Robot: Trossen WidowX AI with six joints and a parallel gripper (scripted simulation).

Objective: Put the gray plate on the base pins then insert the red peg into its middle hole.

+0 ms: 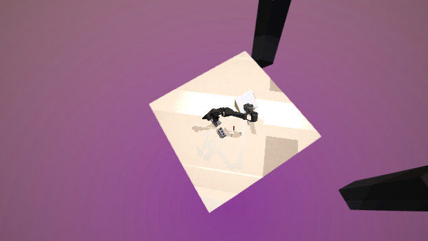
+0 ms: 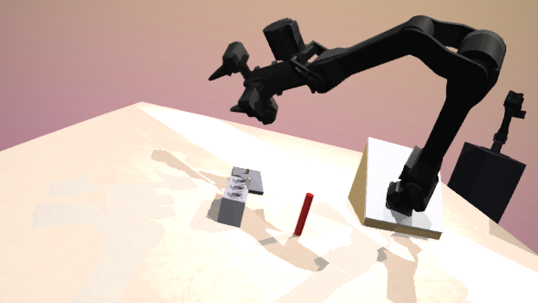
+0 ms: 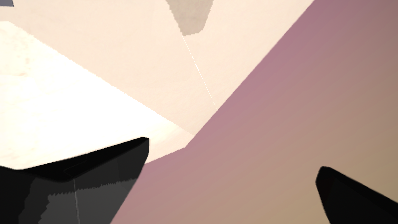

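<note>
The gray plate is 160 mm to the left of my gripper tip, 140 mm below it and 110 mm behind it. The rest, counted from my gripper tip: red peg: 240 mm behind, 170 mm to the left, 140 mm below.
</note>
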